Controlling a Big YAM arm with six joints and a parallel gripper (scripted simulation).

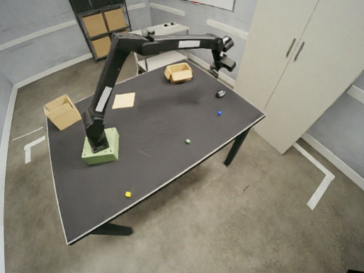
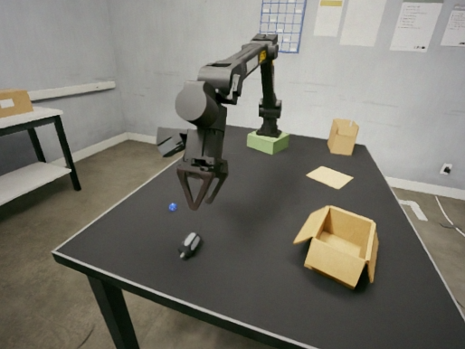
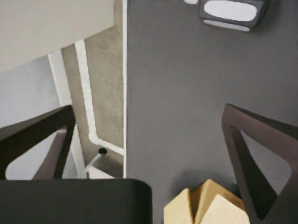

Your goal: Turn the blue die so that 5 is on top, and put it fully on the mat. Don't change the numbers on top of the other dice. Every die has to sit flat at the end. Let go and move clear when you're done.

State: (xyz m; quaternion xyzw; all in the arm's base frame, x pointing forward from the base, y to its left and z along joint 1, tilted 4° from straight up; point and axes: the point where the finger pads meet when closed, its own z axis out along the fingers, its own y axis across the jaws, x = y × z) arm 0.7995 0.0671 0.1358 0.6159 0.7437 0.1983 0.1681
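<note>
Now: the blue die 12 cm behind my hand, 17 cm to the right of it and 15 cm below it. From my hand the other things lie so: grey-white object: 4 cm to the right, 14 cm below; green die: 40 cm behind, 25 cm to the right, 15 cm below; tan mat: 60 cm behind, 26 cm to the left, 16 cm below.
</note>
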